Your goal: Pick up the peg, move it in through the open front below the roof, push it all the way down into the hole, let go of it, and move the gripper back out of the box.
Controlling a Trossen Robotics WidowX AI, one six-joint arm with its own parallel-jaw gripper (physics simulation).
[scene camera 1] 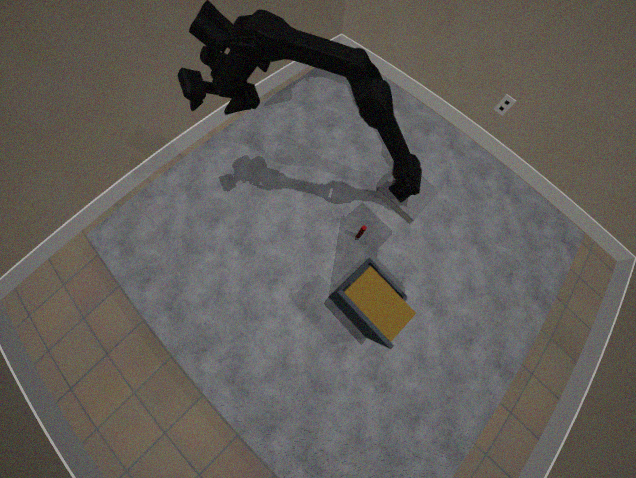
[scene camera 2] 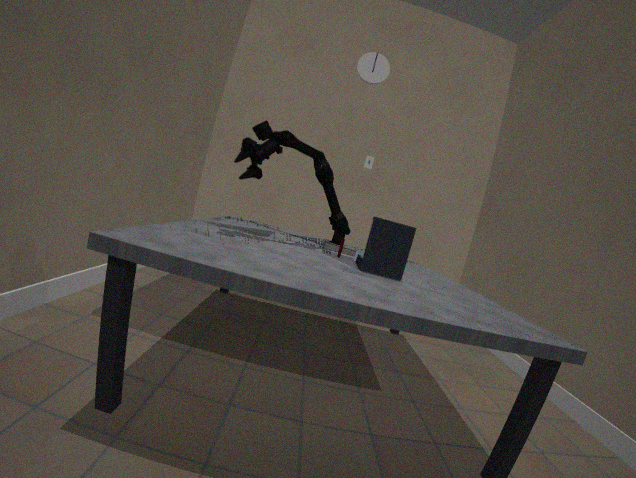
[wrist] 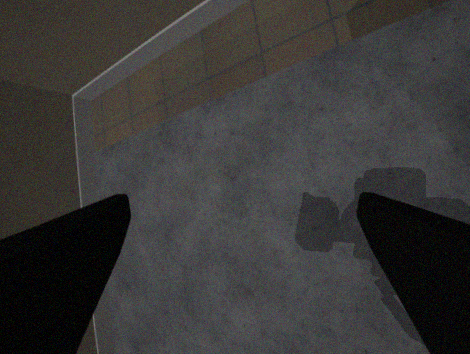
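A red peg stands upright on the table, between the arm's base and the box. The dark blue-grey box stands on the table and has a yellow roof in the first scene view. Its hole is hidden from these views. My gripper is open and empty, high above the table and well to the left of the peg and the box in both scene views. In the wrist view the fingers stand wide apart over bare table; the peg and box do not show there.
The arm's base stands beyond the peg from the box. The grey table carries the arm's shadow. In the wrist view a table edge shows, with tiled floor beyond it. Walls stand around.
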